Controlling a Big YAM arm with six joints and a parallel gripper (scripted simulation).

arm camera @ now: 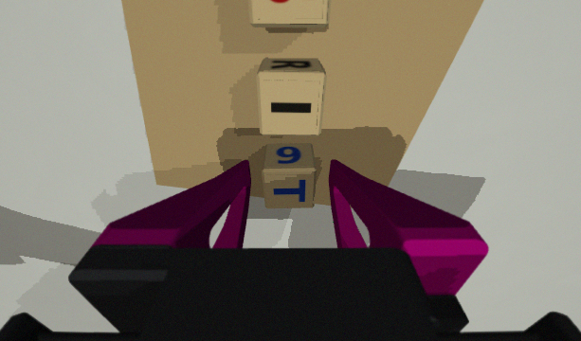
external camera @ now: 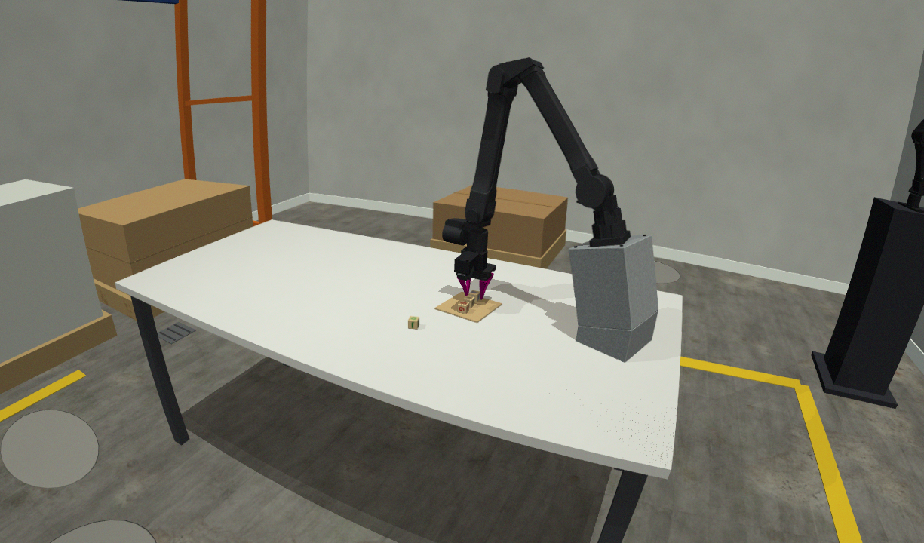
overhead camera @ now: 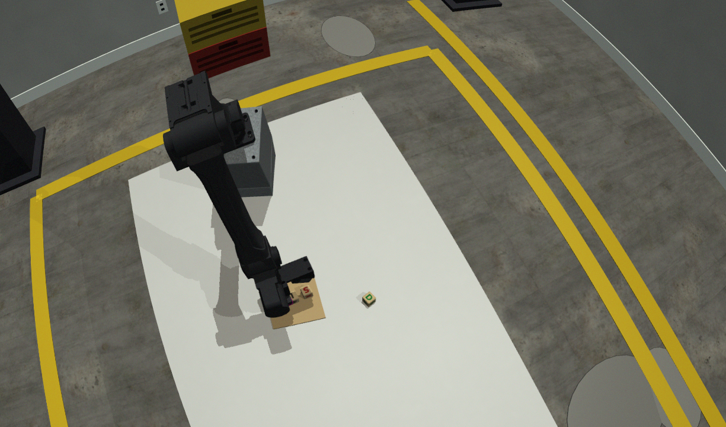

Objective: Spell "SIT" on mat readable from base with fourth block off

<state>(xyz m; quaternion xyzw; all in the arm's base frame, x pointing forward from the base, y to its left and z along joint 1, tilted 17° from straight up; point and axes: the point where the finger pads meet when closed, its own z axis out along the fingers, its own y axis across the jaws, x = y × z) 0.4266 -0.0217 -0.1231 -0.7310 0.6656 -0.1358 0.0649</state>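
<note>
Now: hand right at the T block. Round my hand: S block (1 cm behind, 8 cm to the left); I block (4 cm to the left); tan mat (4 cm to the left, 2 cm below).
</note>
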